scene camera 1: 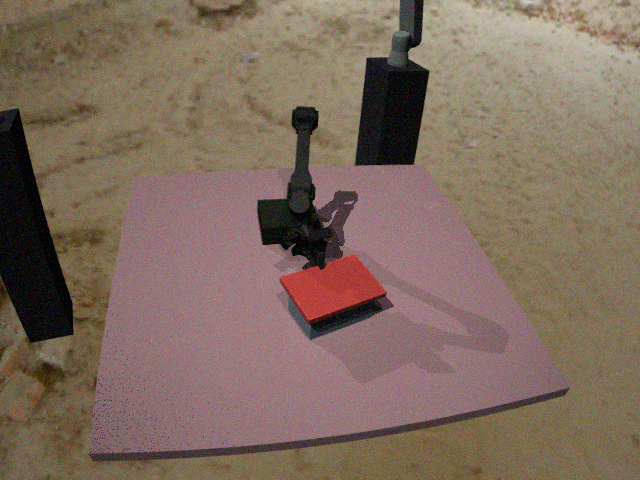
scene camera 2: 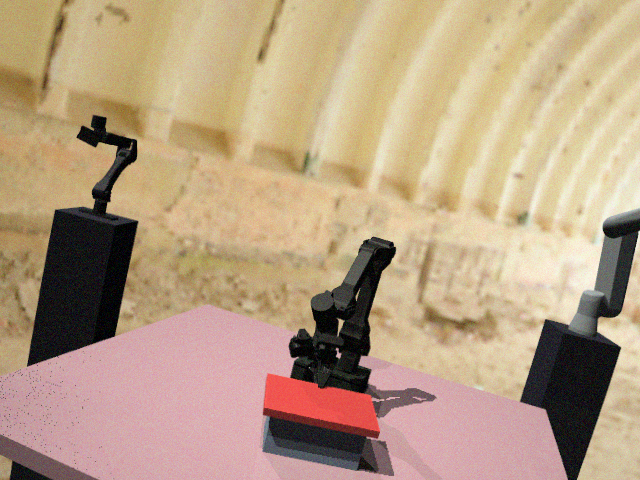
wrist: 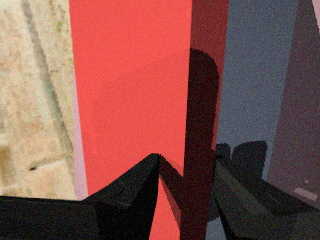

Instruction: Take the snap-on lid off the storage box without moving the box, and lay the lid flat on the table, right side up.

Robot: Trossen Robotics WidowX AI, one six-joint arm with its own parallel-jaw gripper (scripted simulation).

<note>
In view: the gripper (scene camera 2: 319,390), a red lid (scene camera 2: 288,399) and a grey-blue storage box (scene camera 1: 334,323).
The red lid shows as well in scene camera 1 (scene camera 1: 345,283) and in the wrist view (wrist: 146,84). The grey-blue storage box shows as well in the wrist view (wrist: 257,50). The gripper shows as well in scene camera 1 (scene camera 1: 320,270) and in the wrist view (wrist: 185,162).
</note>
